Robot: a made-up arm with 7 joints. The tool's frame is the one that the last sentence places.
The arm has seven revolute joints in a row. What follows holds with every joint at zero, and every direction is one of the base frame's.
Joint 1 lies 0.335 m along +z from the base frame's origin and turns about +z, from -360 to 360 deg.
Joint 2 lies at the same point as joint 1 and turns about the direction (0, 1, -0.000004), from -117.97 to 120 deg.
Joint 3 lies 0.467 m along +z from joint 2 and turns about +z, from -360 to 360 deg.
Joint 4 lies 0.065 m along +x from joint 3 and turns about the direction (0, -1, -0.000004), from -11 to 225 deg.
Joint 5 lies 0.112 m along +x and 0.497 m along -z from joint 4 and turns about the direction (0, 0.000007, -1), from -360 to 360 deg.
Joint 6 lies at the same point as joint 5 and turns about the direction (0, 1, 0.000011), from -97 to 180 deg.
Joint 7 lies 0.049 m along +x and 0.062 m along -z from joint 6 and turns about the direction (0, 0.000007, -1), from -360 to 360 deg.
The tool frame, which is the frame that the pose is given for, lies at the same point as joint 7; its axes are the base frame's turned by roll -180, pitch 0 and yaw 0 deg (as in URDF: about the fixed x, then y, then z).
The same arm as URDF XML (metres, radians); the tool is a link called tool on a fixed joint. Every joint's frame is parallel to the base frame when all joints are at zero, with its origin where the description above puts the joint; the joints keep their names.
<robot name="arm">
<joint name="joint 1" type="revolute"><parent link="base_link"/><child link="link1"/><origin xyz="0 0 0.335" rpy="0 0 0"/><axis xyz="0 0 1"/><limit lower="-6.2832" upper="6.2832"/></joint>
<joint name="joint 2" type="revolute"><parent link="link1"/><child link="link2"/><origin xyz="0 0 0" rpy="0 0 0"/><axis xyz="0 1 0"/><limit lower="-2.059" upper="2.0944"/></joint>
<joint name="joint 3" type="revolute"><parent link="link2"/><child link="link3"/><origin xyz="0 0 0.467" rpy="0 0 0"/><axis xyz="0 0 1"/><limit lower="-6.2832" upper="6.2832"/></joint>
<joint name="joint 4" type="revolute"><parent link="link3"/><child link="link4"/><origin xyz="0.065 0 0" rpy="0 0 0"/><axis xyz="0 -1 0"/><limit lower="-0.192" upper="3.927"/></joint>
<joint name="joint 5" type="revolute"><parent link="link4"/><child link="link5"/><origin xyz="0.112 0 -0.497" rpy="0 0 0"/><axis xyz="0 0 -1"/><limit lower="-6.2832" upper="6.2832"/></joint>
<joint name="joint 6" type="revolute"><parent link="link5"/><child link="link6"/><origin xyz="0 0 0" rpy="0 0 0"/><axis xyz="0 1 0"/><limit lower="-1.693" upper="3.1416"/></joint>
<joint name="joint 7" type="revolute"><parent link="link6"/><child link="link7"/><origin xyz="0.049 0 -0.062" rpy="0 0 0"/><axis xyz="0 0 -1"/><limit lower="-6.2832" upper="6.2832"/></joint>
<joint name="tool_fixed" type="fixed"><parent link="link7"/><child link="tool"/><origin xyz="0 0 0" rpy="3.1416 0 0"/></joint>
<link name="base_link"/>
<link name="link1"/>
<link name="link2"/>
<link name="link3"/>
<link name="link4"/>
<link name="link5"/>
<link name="link6"/>
<link name="link7"/>
<link name="tool"/>
</robot>

